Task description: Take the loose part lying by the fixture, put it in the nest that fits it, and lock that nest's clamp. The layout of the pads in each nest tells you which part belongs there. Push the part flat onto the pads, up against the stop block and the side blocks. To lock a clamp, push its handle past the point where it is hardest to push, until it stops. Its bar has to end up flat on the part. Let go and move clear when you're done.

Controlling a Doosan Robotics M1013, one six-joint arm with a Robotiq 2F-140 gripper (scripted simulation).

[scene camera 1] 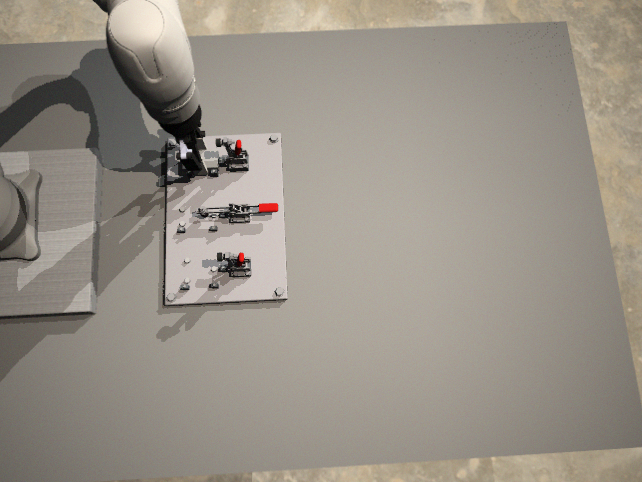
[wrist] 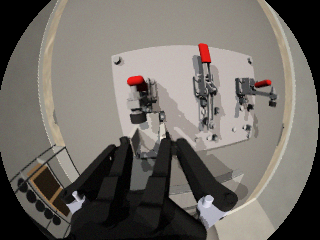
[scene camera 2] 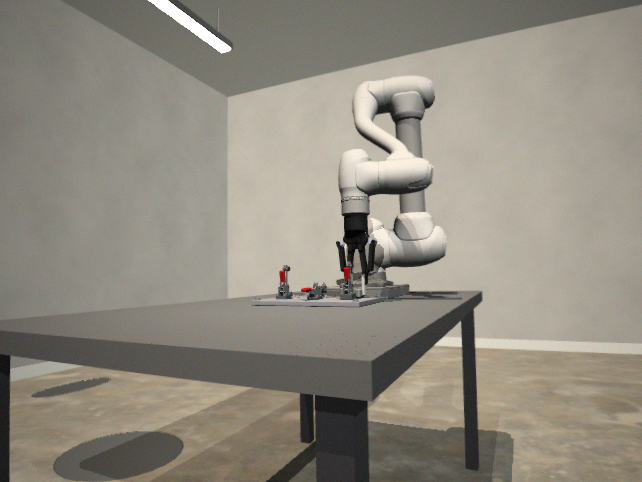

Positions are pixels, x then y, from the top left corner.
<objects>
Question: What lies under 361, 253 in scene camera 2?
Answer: The gripper.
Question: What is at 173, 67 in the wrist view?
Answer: A grey fixture plate.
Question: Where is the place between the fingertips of the gripper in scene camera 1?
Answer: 201, 162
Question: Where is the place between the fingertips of the gripper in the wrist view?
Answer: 150, 129
</objects>
